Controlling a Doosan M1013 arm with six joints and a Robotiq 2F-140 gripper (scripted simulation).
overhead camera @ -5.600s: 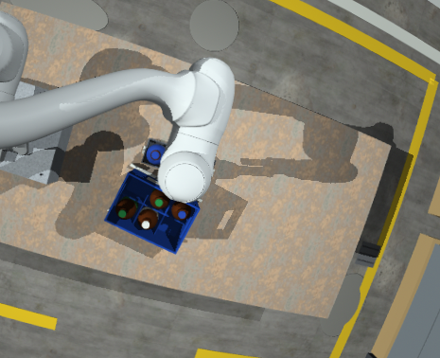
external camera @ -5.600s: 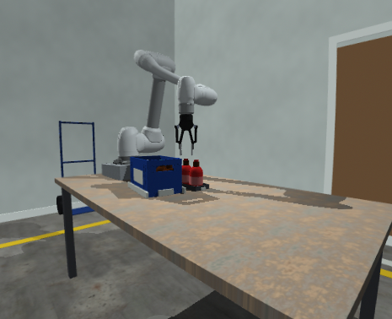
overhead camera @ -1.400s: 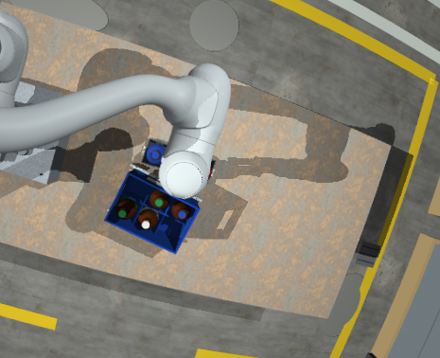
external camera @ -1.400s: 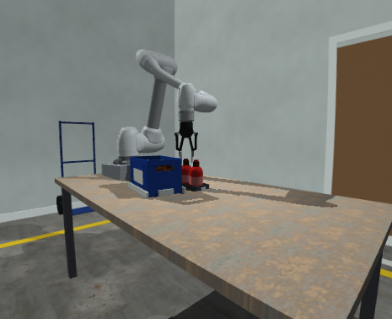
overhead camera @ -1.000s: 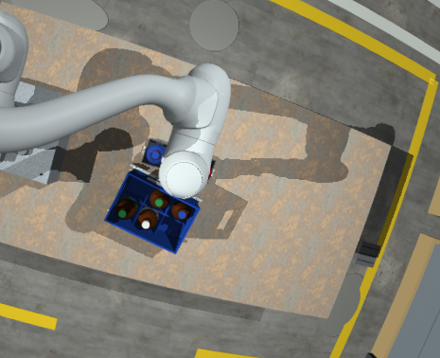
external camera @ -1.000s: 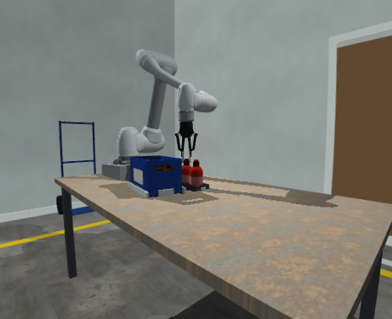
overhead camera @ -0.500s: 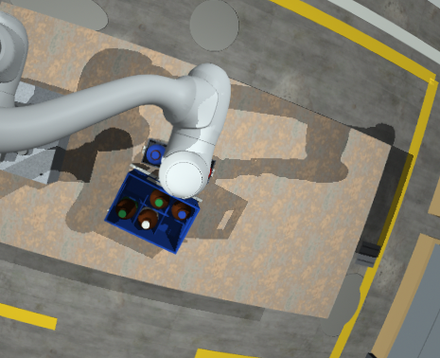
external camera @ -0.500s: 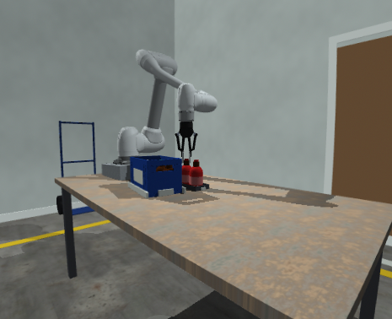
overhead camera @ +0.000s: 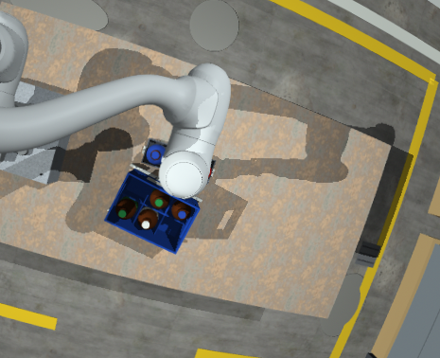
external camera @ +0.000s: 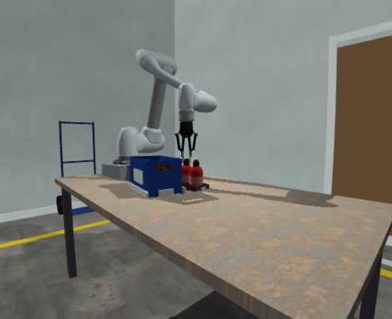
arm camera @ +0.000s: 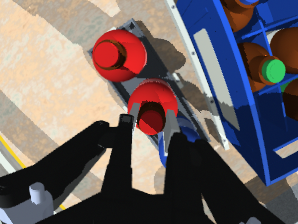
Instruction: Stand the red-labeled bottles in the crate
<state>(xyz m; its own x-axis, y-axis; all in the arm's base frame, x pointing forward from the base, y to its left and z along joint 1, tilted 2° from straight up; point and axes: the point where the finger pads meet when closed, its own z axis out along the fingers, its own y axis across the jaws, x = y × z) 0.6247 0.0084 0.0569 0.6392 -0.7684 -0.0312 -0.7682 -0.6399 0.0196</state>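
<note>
My hand is 9 cm above the red bottle. From my hand the other things lie so: blue-capped bottle 9 cm behind, 1 cm to the left, 9 cm below; then dark tray 16 cm below; then red-labeled bottle 9 cm ahead, 1 cm to the right, 9 cm below.
</note>
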